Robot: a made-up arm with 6 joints. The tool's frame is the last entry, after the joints. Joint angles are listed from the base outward. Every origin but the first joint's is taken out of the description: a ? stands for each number. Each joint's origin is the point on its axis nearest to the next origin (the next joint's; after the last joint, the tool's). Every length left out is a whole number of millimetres.
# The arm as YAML. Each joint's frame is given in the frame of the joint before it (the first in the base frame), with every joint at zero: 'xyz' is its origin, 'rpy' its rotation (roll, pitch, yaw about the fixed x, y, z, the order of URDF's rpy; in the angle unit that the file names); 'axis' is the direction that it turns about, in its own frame. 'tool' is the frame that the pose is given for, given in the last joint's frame.
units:
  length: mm
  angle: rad
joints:
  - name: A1
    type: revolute
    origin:
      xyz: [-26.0, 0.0, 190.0]
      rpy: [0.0, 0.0, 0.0]
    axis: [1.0, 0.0, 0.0]
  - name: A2
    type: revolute
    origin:
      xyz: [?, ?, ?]
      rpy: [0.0, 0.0, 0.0]
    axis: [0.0, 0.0, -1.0]
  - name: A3
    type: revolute
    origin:
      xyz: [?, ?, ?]
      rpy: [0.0, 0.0, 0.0]
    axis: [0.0, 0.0, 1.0]
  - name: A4
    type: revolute
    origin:
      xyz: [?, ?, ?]
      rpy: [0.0, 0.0, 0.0]
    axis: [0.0, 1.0, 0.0]
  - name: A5
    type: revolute
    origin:
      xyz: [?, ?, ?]
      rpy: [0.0, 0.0, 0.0]
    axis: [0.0, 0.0, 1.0]
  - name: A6
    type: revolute
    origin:
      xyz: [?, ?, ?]
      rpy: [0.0, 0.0, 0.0]
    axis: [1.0, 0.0, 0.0]
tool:
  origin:
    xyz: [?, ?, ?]
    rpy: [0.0, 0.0, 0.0]
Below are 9 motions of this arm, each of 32 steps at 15 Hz.
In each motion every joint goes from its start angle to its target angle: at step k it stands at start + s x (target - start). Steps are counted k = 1, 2, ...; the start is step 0. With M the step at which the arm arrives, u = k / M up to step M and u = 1 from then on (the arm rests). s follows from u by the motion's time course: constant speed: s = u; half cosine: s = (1 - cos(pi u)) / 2; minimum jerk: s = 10 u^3 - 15 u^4 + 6 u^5.
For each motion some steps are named. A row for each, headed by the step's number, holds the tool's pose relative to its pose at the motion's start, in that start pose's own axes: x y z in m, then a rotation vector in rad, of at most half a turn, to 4 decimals.
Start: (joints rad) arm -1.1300 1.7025 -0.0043 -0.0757 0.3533 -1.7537
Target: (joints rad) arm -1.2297 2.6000 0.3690 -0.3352 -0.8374 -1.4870
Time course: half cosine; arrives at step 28
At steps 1, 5, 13, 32:
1: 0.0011 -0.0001 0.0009 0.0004 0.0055 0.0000
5: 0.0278 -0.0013 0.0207 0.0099 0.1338 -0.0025
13: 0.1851 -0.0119 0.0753 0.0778 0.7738 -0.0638
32: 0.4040 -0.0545 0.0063 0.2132 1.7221 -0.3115

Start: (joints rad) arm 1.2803 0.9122 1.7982 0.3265 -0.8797 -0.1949
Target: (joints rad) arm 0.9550 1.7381 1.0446 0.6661 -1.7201 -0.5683
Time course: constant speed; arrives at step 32
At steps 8, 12, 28, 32:
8: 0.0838 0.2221 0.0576 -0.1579 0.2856 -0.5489
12: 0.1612 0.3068 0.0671 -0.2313 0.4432 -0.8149
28: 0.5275 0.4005 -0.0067 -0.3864 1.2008 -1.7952
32: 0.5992 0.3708 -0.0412 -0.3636 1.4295 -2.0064

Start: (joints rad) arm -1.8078 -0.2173 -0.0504 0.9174 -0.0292 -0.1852
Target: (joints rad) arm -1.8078 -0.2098 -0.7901 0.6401 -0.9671 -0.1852
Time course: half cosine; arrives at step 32
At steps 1, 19, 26, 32:
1: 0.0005 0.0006 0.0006 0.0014 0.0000 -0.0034
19: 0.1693 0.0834 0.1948 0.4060 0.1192 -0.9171
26: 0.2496 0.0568 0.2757 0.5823 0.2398 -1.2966
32: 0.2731 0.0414 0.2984 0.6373 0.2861 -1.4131

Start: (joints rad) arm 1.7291 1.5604 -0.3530 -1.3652 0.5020 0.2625
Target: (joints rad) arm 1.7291 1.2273 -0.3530 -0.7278 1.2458 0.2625
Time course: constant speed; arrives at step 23
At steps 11, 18, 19, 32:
11: 0.0242 -0.1354 0.0467 0.3099 0.2444 0.3571
18: 0.0493 -0.2190 0.0443 0.5297 0.3539 0.6120
19: 0.0534 -0.2302 0.0419 0.5622 0.3665 0.6498
32: 0.0702 -0.2717 0.0276 0.6951 0.4090 0.8035

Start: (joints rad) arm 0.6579 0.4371 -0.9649 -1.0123 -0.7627 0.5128
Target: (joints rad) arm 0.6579 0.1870 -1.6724 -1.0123 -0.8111 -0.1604
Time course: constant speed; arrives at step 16
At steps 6, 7, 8, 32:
6: -0.0472 0.1037 -0.1285 -0.3562 -0.1357 -0.0630
7: -0.0523 0.1186 -0.1524 -0.4152 -0.1572 -0.0769
8: -0.0566 0.1327 -0.1769 -0.4741 -0.1784 -0.0917
32: -0.0604 0.2137 -0.3847 -0.9381 -0.3328 -0.2458

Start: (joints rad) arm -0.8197 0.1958 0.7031 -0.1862 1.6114 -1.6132
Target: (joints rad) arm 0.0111 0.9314 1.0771 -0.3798 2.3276 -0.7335
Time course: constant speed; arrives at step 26
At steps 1, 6, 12, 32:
1: 0.0060 -0.0026 -0.0014 0.0097 -0.0080 -0.0238
6: 0.0325 -0.0209 -0.0102 0.0546 -0.0556 -0.1301
12: 0.0558 -0.0538 -0.0231 0.1014 -0.1233 -0.2285
32: 0.0656 -0.1739 -0.0516 0.2000 -0.2807 -0.3469

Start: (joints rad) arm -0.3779 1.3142 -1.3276 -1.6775 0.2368 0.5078
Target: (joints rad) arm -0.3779 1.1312 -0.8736 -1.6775 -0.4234 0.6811
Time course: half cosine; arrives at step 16
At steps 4, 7, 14, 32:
4: -0.0145 -0.0324 0.0393 0.1165 -0.0681 -0.0838
7: -0.0411 -0.0955 0.0998 0.3237 -0.1736 -0.2364
14: -0.1013 -0.2547 0.1927 0.7796 -0.3408 -0.5986
32: -0.1054 -0.2662 0.1970 0.8102 -0.3488 -0.6248

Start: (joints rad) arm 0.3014 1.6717 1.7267 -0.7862 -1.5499 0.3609
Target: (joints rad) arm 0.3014 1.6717 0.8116 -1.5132 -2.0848 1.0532
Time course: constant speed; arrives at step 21
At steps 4, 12, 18, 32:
4: -0.0915 -0.0081 -0.0507 0.2734 -0.2061 -0.1441
12: -0.2571 -0.0050 -0.2346 0.8444 -0.6529 -0.2953
18: -0.3282 0.0239 -0.4329 1.2825 -0.9944 -0.2801
32: -0.3375 0.0472 -0.5423 1.5016 -1.1586 -0.2281

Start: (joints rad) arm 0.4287 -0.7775 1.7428 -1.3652 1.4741 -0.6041
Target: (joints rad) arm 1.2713 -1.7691 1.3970 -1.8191 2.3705 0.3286
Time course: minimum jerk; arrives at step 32
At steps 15, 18, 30, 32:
15: -0.2672 -0.0422 -0.0243 -0.0086 -0.4826 0.6048
18: -0.3377 -0.0869 -0.0477 -0.0421 -0.5787 0.8884
30: -0.4254 -0.1990 -0.0882 -0.2166 -0.5982 1.4974
32: -0.4257 -0.1996 -0.0883 -0.2180 -0.5976 1.5007

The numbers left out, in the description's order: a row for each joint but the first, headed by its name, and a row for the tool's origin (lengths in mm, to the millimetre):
A2: 0.0 114.0 -79.0
A3: 87.0 -92.0 0.0
A4: -389.0 274.0 0.0
A5: 67.0 0.0 37.0
A6: -119.0 -25.0 0.0
tool: 0.0 84.0 176.0

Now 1 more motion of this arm.
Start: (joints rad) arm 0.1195 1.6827 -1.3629 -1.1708 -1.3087 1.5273
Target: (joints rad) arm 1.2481 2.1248 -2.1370 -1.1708 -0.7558 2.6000
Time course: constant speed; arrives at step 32
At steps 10, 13, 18, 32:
10: -0.0306 -0.2415 0.0604 0.1912 0.4038 0.4217
13: -0.0077 -0.3166 0.0815 0.2498 0.5499 0.5249
18: 0.0601 -0.4344 0.1079 0.3426 0.8124 0.6718
32: 0.3646 -0.6697 0.0579 0.5280 1.6207 0.9229

